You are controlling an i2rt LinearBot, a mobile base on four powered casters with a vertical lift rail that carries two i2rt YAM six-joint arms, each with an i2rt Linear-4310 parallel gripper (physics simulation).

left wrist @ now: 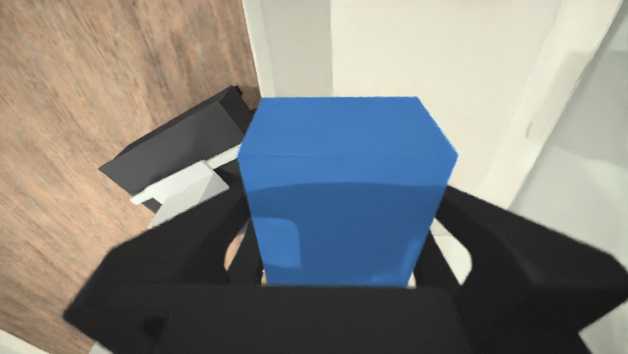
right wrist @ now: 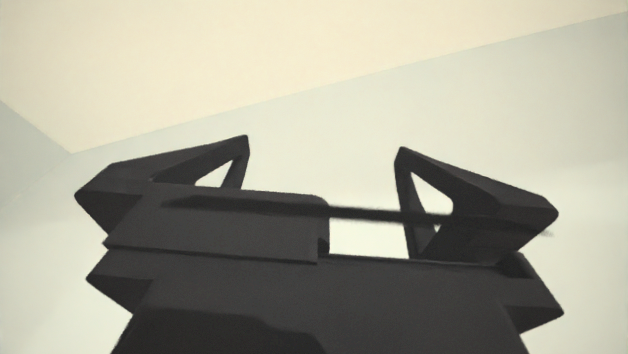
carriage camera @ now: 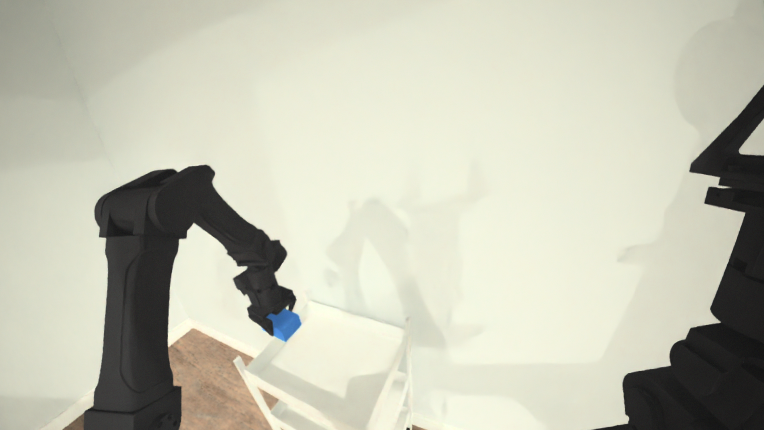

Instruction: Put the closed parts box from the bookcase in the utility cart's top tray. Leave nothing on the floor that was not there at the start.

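Places are measured from the left arm's base along level axes (x ahead, y left, z up), in metres.
Pixels of known places: left gripper, fingertip midpoint: (left wrist: 335,173) (carriage camera: 280,326); right gripper, fingertip midpoint: (right wrist: 322,149).
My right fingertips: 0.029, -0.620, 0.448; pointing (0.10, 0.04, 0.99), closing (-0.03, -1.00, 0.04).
Observation:
Behind a point stands the place of what it marks, as x, y, z.
The closed parts box (carriage camera: 286,324) @[0.326, -0.039, -0.048] (left wrist: 345,200) @[0.365, 0.018, -0.048] is a plain blue block. My left gripper (carriage camera: 278,317) @[0.355, 0.000, -0.088] (left wrist: 335,173) @[0.355, 0.000, -0.088] is shut on it, one finger on each side. In the carriage camera the box appears over the left rim of the white utility cart's top tray (carriage camera: 326,395) @[0.305, -0.094, -0.334]; its height above the rim is hard to tell. The tray's inside shows no object, and a shadow lies on its near right part. In the left wrist view the cart's tray (left wrist: 295,45) @[0.322, 0.020, -0.333] shows behind and right of the box. My right gripper (right wrist: 322,149) @[0.029, -0.620, 0.448] is open and empty, raised high. The bookcase does not show.
The cart stands close to a pale wall (carriage camera: 507,213) @[0.418, -0.614, 0.178], with a lower shelf (carriage camera: 299,419) @[0.360, 0.072, -0.598] under the top tray. Wooden floor (carriage camera: 213,389) @[0.697, 0.818, -0.996] (left wrist: 100,75) @[-0.517, 0.172, -0.996] shows left of the cart. The robot's dark base (left wrist: 180,145) @[-0.220, -0.121, -0.697] is at the left in the left wrist view.

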